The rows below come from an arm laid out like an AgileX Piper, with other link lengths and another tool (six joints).
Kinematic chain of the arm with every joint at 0, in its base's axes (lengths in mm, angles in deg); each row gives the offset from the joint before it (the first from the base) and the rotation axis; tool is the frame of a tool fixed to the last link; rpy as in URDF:
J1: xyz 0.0 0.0 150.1 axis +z
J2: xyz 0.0 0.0 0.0 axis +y
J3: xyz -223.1 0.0 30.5 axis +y
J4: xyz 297.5 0.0 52.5 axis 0.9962 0 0.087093
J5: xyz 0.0 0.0 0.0 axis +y
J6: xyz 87.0 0.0 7.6 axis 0.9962 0 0.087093
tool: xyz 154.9 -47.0 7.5 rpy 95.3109 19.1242 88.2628
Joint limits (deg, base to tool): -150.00..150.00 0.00..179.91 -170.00..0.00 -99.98..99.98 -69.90..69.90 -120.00..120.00
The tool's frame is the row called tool.
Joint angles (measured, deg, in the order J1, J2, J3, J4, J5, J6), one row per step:
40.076 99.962 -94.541 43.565 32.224 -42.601
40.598 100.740 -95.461 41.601 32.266 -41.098
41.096 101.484 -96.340 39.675 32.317 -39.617
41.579 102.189 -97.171 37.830 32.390 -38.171
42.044 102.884 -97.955 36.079 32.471 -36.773
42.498 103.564 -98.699 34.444 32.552 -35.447
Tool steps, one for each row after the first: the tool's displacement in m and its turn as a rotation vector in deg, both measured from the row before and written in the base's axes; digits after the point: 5 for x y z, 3 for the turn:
0.00031 0.00283 -0.00238 -0.810 -0.122 -0.036
0.00036 0.00258 -0.00230 -0.785 -0.125 -0.067
0.00023 0.00246 -0.00225 -0.743 -0.101 -0.074
0.00020 0.00237 -0.00243 -0.710 -0.063 -0.086
0.00011 0.00238 -0.00246 -0.660 -0.041 -0.082

